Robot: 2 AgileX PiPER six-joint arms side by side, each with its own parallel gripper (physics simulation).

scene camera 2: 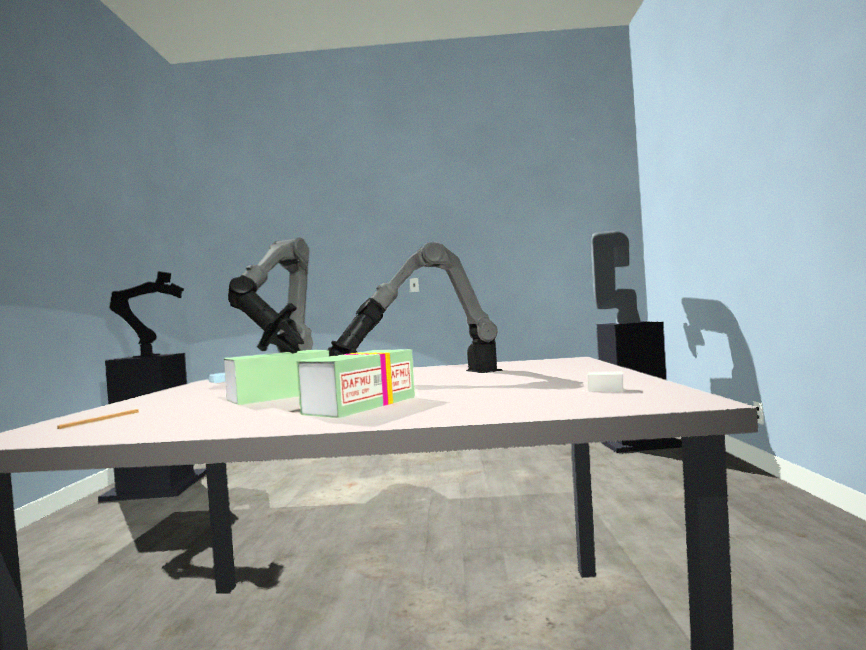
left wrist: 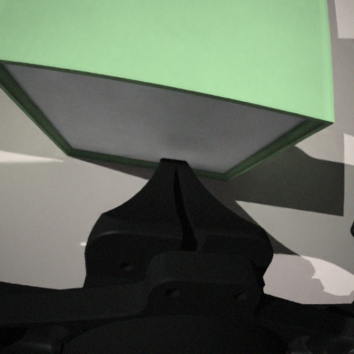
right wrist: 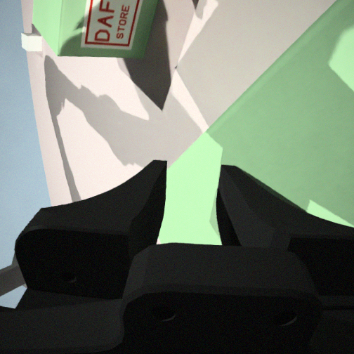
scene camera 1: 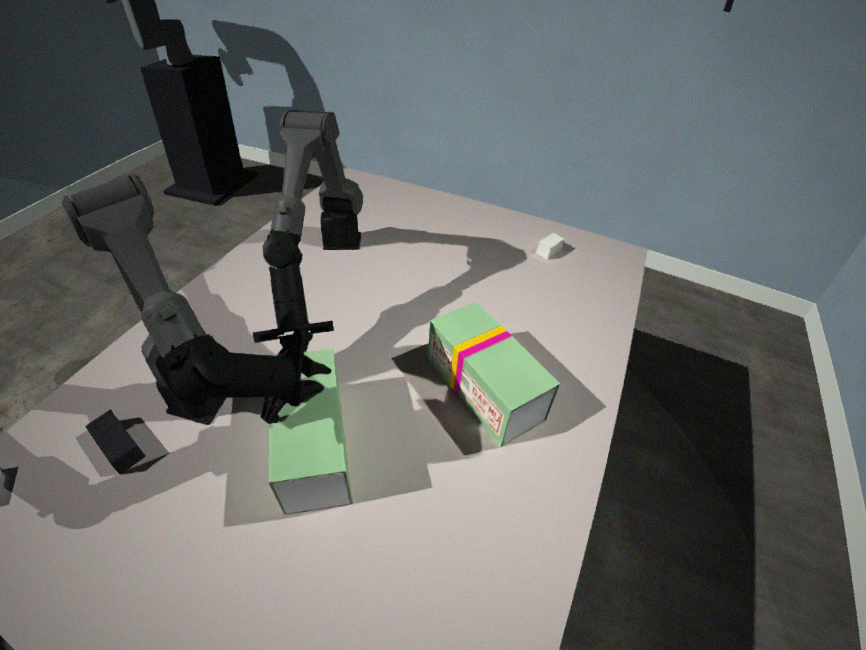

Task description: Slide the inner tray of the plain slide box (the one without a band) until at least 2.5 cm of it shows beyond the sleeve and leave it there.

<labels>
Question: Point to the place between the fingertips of the right gripper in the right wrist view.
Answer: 192, 181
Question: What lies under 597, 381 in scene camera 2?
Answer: A white block.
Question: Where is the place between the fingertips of the right gripper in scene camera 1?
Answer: At 323, 377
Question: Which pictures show the dark block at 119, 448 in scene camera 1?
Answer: Scene camera 1 only.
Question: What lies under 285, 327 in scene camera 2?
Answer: The right gripper.
</labels>
